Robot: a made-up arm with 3 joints.
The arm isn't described. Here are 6 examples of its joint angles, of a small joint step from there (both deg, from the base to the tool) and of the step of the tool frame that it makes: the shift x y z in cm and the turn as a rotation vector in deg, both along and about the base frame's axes.
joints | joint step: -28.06 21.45 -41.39 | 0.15 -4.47 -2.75
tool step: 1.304 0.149 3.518 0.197 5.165 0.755
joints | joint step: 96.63 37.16 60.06 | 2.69 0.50 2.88
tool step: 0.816 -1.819 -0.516 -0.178 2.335 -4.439
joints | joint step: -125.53 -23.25 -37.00 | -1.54 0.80 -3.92
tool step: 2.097 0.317 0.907 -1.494 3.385 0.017
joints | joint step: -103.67 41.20 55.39 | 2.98 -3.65 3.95
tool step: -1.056 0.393 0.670 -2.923 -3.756 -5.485
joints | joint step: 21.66 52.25 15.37 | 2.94 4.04 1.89
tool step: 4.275 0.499 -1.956 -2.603 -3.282 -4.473
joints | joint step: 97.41 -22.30 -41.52 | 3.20 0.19 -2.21
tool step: 1.324 -2.296 0.553 -0.508 -1.991 -4.035
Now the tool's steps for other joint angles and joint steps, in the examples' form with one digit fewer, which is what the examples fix.
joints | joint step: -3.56 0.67 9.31 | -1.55 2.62 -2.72
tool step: -1.43 -1.30 -0.28 2.91 -2.41 1.64
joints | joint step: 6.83 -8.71 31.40 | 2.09 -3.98 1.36
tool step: 1.92 1.30 1.44 -0.78 4.13 -1.84
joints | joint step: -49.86 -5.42 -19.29 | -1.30 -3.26 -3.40
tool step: 1.57 -0.41 2.61 -0.37 4.68 0.88
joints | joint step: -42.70 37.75 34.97 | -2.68 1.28 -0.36
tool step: 0.51 -2.44 -0.42 1.09 -0.72 2.90
